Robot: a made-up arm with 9 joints. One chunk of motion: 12 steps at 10 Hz.
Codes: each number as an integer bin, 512 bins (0 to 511) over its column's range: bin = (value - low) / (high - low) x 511, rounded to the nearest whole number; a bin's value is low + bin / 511 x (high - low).
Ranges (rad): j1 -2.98..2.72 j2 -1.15..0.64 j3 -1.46..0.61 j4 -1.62..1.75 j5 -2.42..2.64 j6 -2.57..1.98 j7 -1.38..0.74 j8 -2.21..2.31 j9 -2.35..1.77
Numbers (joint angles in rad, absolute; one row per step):
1: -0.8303 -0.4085 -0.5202 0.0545 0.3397 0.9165 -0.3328 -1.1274 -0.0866
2: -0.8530 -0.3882 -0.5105 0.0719 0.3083 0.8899 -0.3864 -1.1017 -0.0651
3: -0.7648 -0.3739 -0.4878 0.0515 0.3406 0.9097 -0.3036 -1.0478 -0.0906
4: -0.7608 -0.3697 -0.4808 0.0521 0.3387 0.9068 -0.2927 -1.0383 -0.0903
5: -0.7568 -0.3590 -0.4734 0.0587 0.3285 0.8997 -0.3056 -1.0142 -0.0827
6: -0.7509 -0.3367 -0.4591 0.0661 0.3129 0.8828 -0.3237 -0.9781 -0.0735
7: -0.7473 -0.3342 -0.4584 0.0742 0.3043 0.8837 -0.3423 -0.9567 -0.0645
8: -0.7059 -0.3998 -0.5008 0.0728 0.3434 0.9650 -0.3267 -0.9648 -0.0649
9: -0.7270 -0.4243 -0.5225 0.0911 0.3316 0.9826 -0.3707 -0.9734 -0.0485
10: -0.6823 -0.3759 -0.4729 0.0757 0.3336 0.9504 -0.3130 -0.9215 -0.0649
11: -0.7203 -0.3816 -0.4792 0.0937 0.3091 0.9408 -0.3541 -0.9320 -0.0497
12: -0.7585 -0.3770 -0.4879 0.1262 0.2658 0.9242 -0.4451 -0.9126 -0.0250
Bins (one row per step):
1: 193 212 232 254 279 392 252 122 281
2: 191 217 234 257 276 389 239 125 283
3: 199 222 240 253 279 391 259 131 280
4: 199 223 242 254 279 390 262 132 280
5: 199 226 244 255 278 390 259 135 281
6: 200 232 247 256 276 388 255 139 282
7: 200 233 247 257 275 388 250 142 283
8: 204 214 237 257 279 397 254 141 283
9: 202 207 231 259 278 399 243 140 285
10: 206 221 244 257 278 395 257 146 283
11: 203 219 242 260 276 394 247 144 285
12: 199 221 240 265 271 392 225 147 288

